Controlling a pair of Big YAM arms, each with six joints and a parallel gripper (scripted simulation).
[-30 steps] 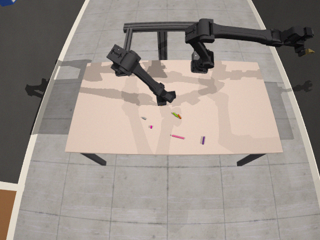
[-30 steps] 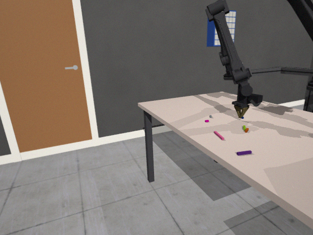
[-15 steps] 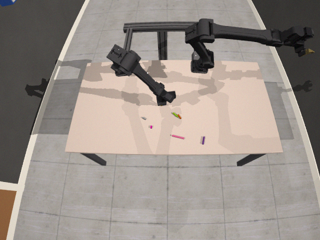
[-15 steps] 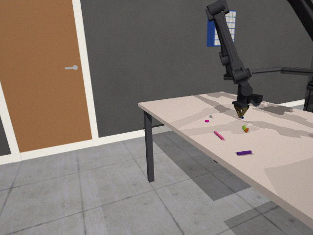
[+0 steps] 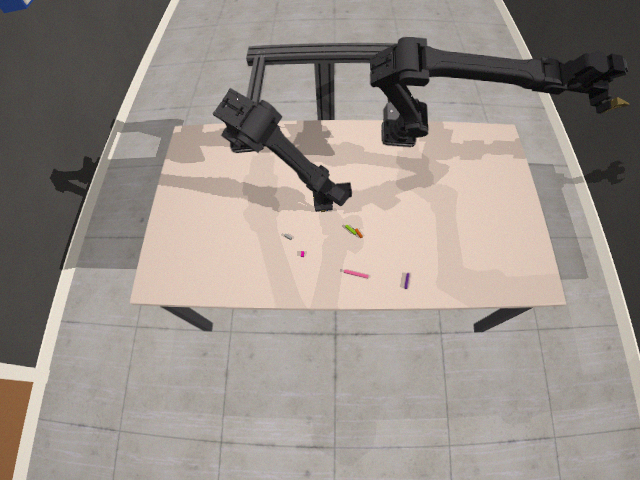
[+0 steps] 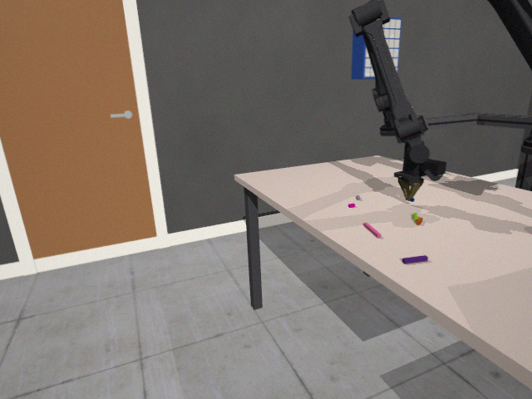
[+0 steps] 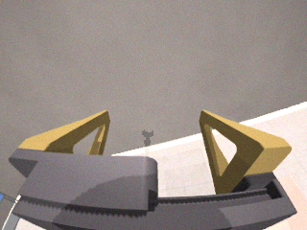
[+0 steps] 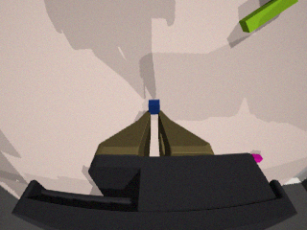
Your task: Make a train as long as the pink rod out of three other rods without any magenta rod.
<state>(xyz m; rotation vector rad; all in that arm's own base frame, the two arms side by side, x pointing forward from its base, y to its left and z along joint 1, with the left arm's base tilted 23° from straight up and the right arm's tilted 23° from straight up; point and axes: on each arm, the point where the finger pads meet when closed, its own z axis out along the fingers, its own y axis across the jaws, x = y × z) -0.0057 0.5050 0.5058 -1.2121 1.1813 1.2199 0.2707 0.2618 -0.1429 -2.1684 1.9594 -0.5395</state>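
Right now the blue rod is 10 mm to the left of my right hand. Round my right hand: orange rod: 100 mm ahead, 140 mm to the left, 20 mm below; then lime rod: 80 mm ahead, 110 mm to the left, 20 mm below; then grey rod: 100 mm ahead, 140 mm to the right, 20 mm below.
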